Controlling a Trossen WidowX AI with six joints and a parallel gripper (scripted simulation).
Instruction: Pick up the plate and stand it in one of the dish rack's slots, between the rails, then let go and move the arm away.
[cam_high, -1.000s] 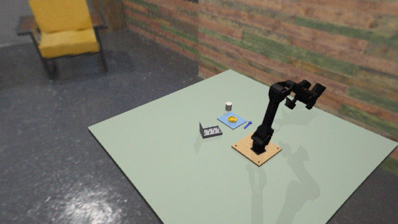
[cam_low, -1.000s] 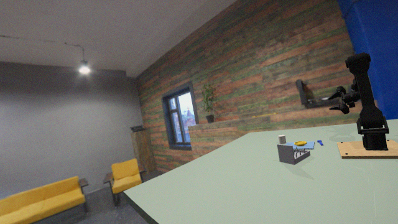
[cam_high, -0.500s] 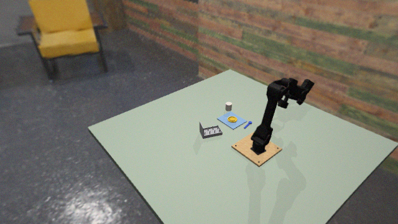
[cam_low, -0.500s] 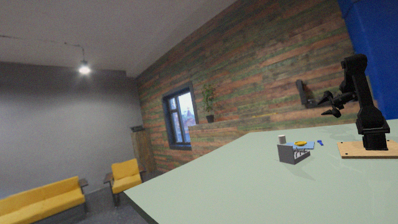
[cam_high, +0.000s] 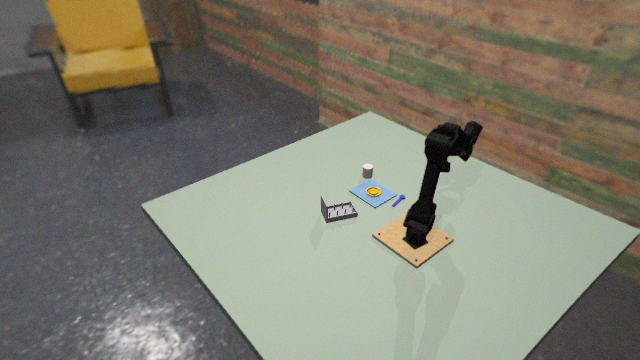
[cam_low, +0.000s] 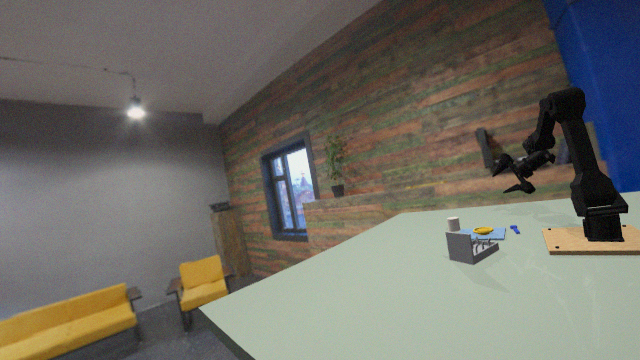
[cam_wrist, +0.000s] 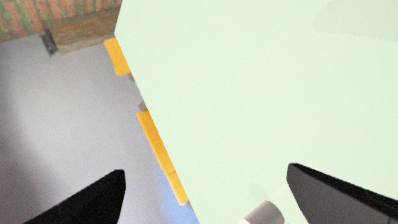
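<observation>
Now: the yellow plate 270 mm to the left of my gripper tip, 120 mm below it and 10 mm ahead of it. Also, from my gripper tip: blue spoon 210 mm to the left, 140 mm below, 70 mm behind; light blue mat 270 mm to the left, 140 mm below, 20 mm ahead; white cup 210 mm to the left, 140 mm ahead, 110 mm below.
</observation>
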